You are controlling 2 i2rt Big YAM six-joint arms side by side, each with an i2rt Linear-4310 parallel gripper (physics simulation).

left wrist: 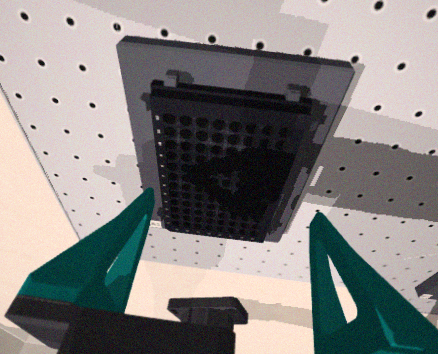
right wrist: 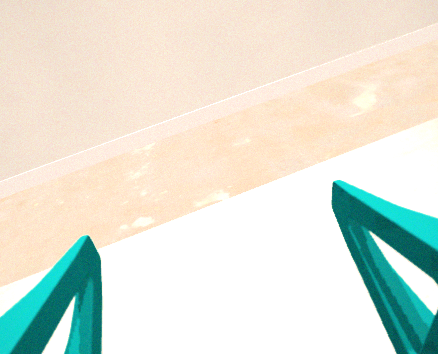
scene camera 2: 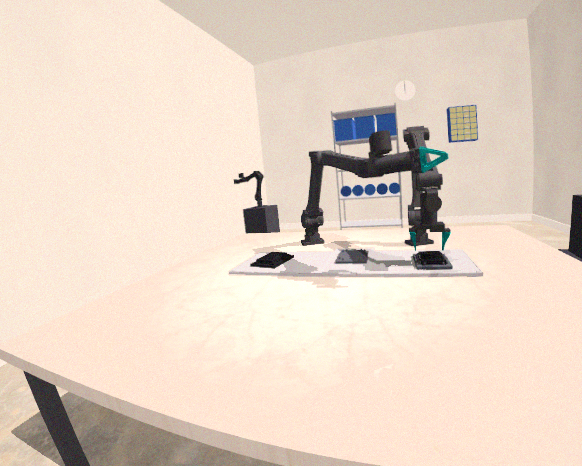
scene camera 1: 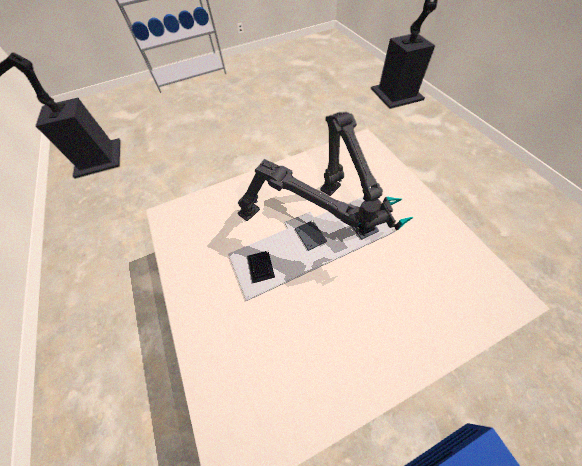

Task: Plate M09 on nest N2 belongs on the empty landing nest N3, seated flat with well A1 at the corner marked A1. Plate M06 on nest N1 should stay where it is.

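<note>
A black well plate sits in the dark grey nest at the board's right end, apparently flat, with the A1 mark near its lower left corner in the left wrist view. The middle nest shows bare grey. Another black plate is at the board's left end. Plate and nest names are not readable. My left gripper is open and empty, its fingertips spread above the right-hand plate. My right gripper is open and empty, higher up.
The white perforated board lies on the pale table. The right arm reaches across toward the left arm and partly covers the right-hand nest in scene camera 1.
</note>
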